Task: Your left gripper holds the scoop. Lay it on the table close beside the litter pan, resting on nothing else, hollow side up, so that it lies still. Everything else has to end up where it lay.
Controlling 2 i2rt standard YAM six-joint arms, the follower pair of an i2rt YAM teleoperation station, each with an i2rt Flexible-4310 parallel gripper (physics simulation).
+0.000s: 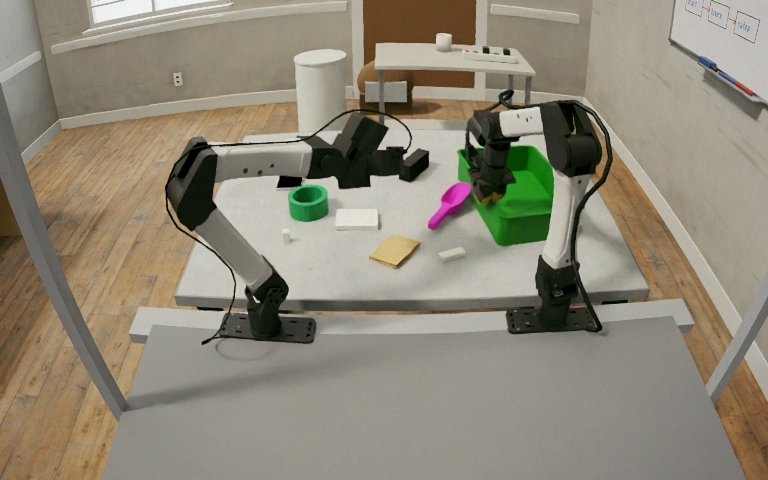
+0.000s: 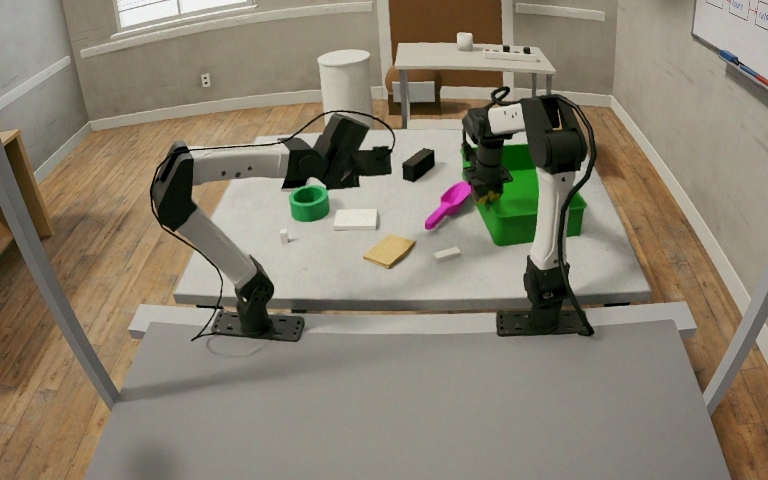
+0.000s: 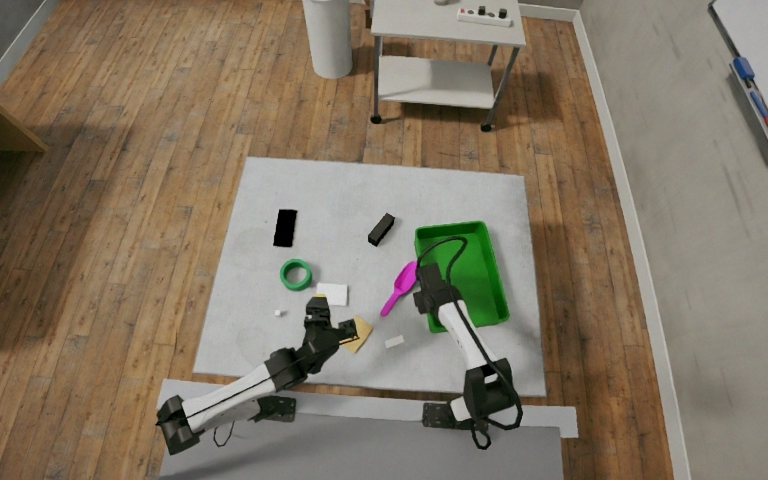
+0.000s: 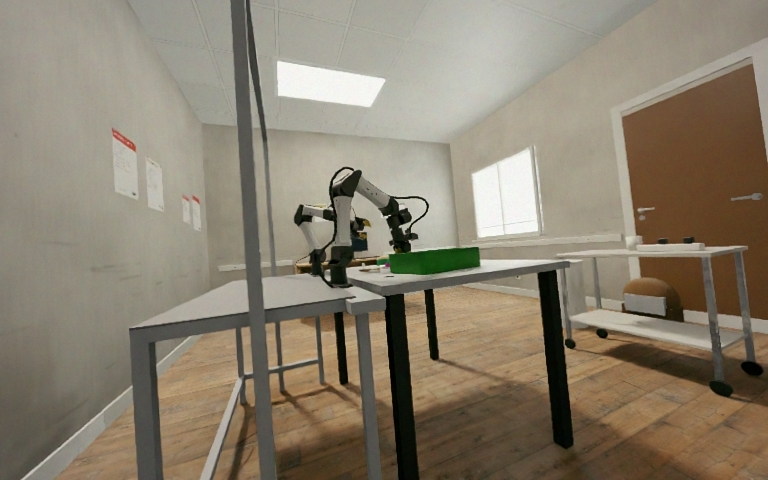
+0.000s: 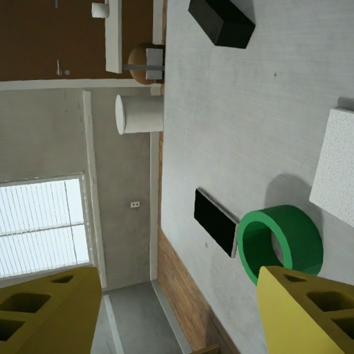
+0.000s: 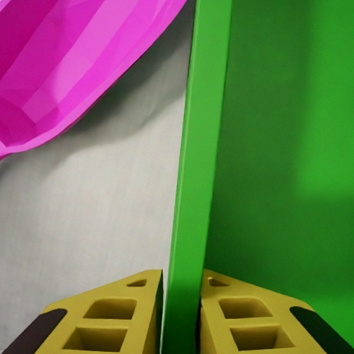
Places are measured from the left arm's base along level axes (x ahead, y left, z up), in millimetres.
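Pixels of known places: left gripper, fingertip midpoint: (image 3: 324, 300) (image 4: 369, 231); right gripper, fingertip midpoint: (image 1: 486, 203) (image 2: 484, 202); left arm's base, link origin: (image 1: 266, 330) (image 2: 256, 328) (image 3: 262, 406) (image 4: 317, 275); right arm's base, link origin: (image 1: 551, 322) (image 2: 542, 325) (image 3: 455, 416) (image 4: 338, 285).
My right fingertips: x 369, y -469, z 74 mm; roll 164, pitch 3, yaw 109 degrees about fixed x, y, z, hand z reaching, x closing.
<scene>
For each thing: its top centre in the pictures, then the offset to it from my right fingertips. Level surfaces: height alone.
- magenta scoop, top centre: (image 2: 448, 201) (image 1: 449, 201) (image 3: 400, 287) 21 mm down, 36 mm ahead, 87 mm left
- green litter pan, top centre: (image 2: 521, 175) (image 1: 519, 176) (image 3: 460, 271) (image 4: 433, 250) 26 mm up, 94 mm ahead, 101 mm right
- table, surface height: 59 mm down
- black block, top centre: (image 2: 418, 156) (image 1: 414, 156) (image 3: 381, 226) 8 mm down, 245 mm ahead, 169 mm left
- black flat slab, top centre: (image 1: 291, 174) (image 2: 297, 174) (image 3: 285, 227) 51 mm down, 224 mm ahead, 512 mm left
- green ring, top centre: (image 1: 307, 194) (image 2: 308, 195) (image 3: 294, 272) 11 mm down, 46 mm ahead, 435 mm left
- white box, top centre: (image 1: 357, 216) (image 2: 355, 217) (image 3: 331, 294) 44 mm down, 2 mm back, 309 mm left
- small white piece, top centre: (image 1: 286, 230) (image 2: 283, 230) 27 mm down, 86 mm back, 468 mm left
- tan folded cloth, top centre: (image 2: 389, 247) (image 1: 395, 247) (image 3: 355, 333) 45 mm down, 123 mm back, 216 mm left
- white bar, top centre: (image 2: 446, 252) (image 1: 452, 252) (image 3: 394, 341) 48 mm down, 133 mm back, 90 mm left
The magenta scoop (image 1: 454, 196) (image 2: 453, 196) (image 3: 404, 280) (image 6: 85, 65) lies on the table, hollow side up, left of the green litter pan (image 1: 518, 227) (image 2: 529, 228) (image 4: 436, 261) (image 6: 199, 125). Its bowl end is very close to the pan's left wall; whether they touch, I cannot tell. My right gripper (image 1: 489, 198) (image 2: 487, 196) (image 6: 177, 281) points down and is shut on the pan's left wall, a finger on each side. My left gripper (image 3: 338, 314) (image 5: 178, 279) is open and empty, high above the table's left part, away from the scoop.
On the table (image 3: 453, 192) are a black block (image 1: 414, 164) (image 3: 381, 229), a black flat slab (image 3: 284, 228), a green ring (image 1: 308, 211) (image 3: 282, 275), a white box (image 1: 356, 219), a small white piece (image 1: 286, 236), a tan folded cloth (image 1: 394, 251) and a white bar (image 1: 451, 254).
</scene>
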